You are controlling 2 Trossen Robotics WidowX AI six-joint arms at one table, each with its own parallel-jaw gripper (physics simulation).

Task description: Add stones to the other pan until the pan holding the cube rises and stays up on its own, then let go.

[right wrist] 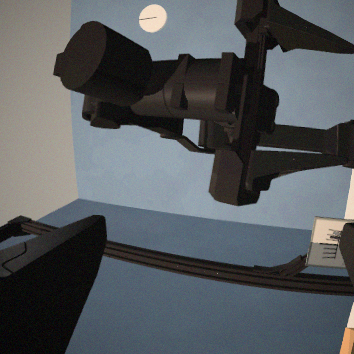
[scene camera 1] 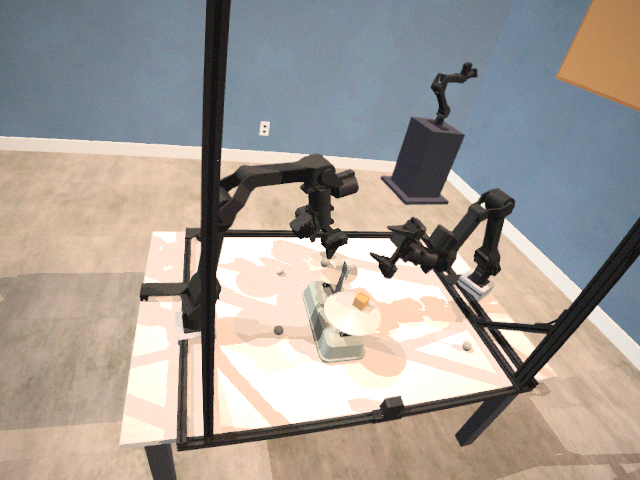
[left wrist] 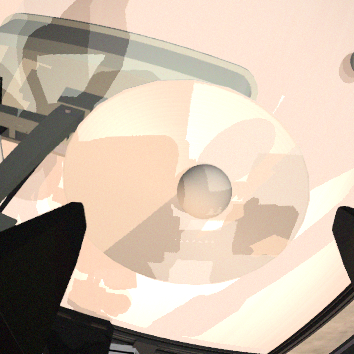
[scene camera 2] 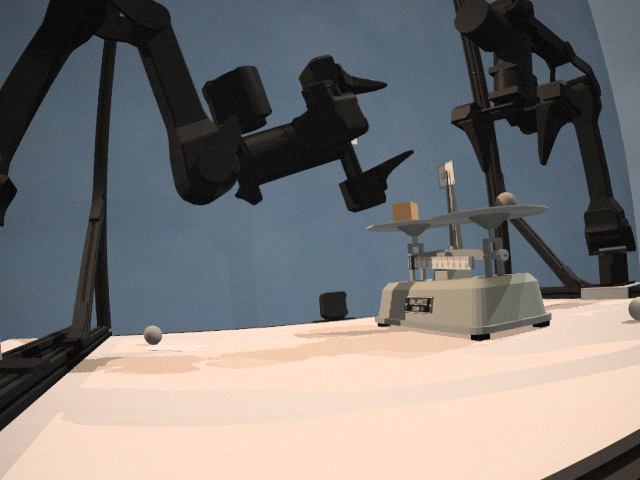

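Pixels of known places: left gripper, fingertip midpoint: [right wrist: 353, 101] [scene camera 1: 320, 250] [left wrist: 215, 218] [scene camera 2: 513, 168]; right gripper, fingertip midpoint: [right wrist: 230, 233] [scene camera 1: 378, 240] [scene camera 2: 399, 117]; left arm's base at its link origin: [scene camera 1: 195, 322] [scene camera 2: 614, 285]; right arm's base at its link origin: [scene camera 1: 478, 279].
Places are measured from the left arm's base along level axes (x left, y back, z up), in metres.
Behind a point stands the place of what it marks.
The orange cube [scene camera 1: 360, 300] @(z 0.164, x -0.147, y -0.390 m) [scene camera 2: 405, 211] @(z 0.151, x -0.125, y -0.410 m) [right wrist: 348, 343] @(z 0.164, x -0.132, y -0.403 m) sits on one pan [scene camera 1: 351, 321] @(z 0.134, x -0.184, y -0.354 m) [scene camera 2: 379, 226] @(z 0.133, x -0.160, y -0.436 m) of the pale green scale [scene camera 1: 338, 348] @(z 0.030, x -0.185, y -0.343 m) [scene camera 2: 465, 304] @(z 0.019, x 0.035, y -0.456 m). That pan looks lower than the other in scene camera 2. One grey stone [scene camera 1: 324, 262] @(z 0.144, x 0.032, y -0.365 m) [scene camera 2: 506, 198] @(z 0.140, x 0.050, y -0.382 m) [left wrist: 204, 191] @(z 0.148, x 0.040, y -0.364 m) lies on the other pan [scene camera 2: 532, 209] @(z 0.121, x 0.087, y -0.380 m) [left wrist: 125, 175] @(z 0.123, x -0.003, y -0.382 m). My left gripper [scene camera 1: 321, 248] @(z 0.183, x 0.042, y -0.349 m) [scene camera 2: 513, 166] @(z 0.183, x 0.042, y -0.349 m) [left wrist: 215, 218] @(z 0.183, x 0.042, y -0.349 m) is open and empty above that pan and stone, touching neither. My right gripper [scene camera 1: 380, 240] @(z 0.254, x -0.023, y -0.482 m) [scene camera 2: 399, 117] @(z 0.254, x -0.023, y -0.482 m) [right wrist: 230, 233] @(z 0.254, x -0.023, y -0.482 m) is open and empty, raised above the cube's side of the scale.
Loose stones lie on the table: a pale one [scene camera 1: 279, 270] @(z 0.002, x 0.170, y -0.288 m), a dark one [scene camera 1: 278, 329] @(z 0.004, x -0.070, y -0.215 m) left of the scale, and one [scene camera 1: 466, 345] @(z 0.002, x -0.254, y -0.759 m) [scene camera 2: 152, 334] @(z -0.005, x -0.239, y -0.770 m) at the far right in scene camera 1. The scale's upright pointer [scene camera 1: 341, 277] @(z 0.170, x -0.063, y -0.371 m) [scene camera 2: 451, 206] @(z 0.148, x -0.059, y -0.377 m) stands between the pans. Black frame rails [scene camera 1: 310, 426] @(z -0.027, x -0.339, y -0.218 m) edge the table.
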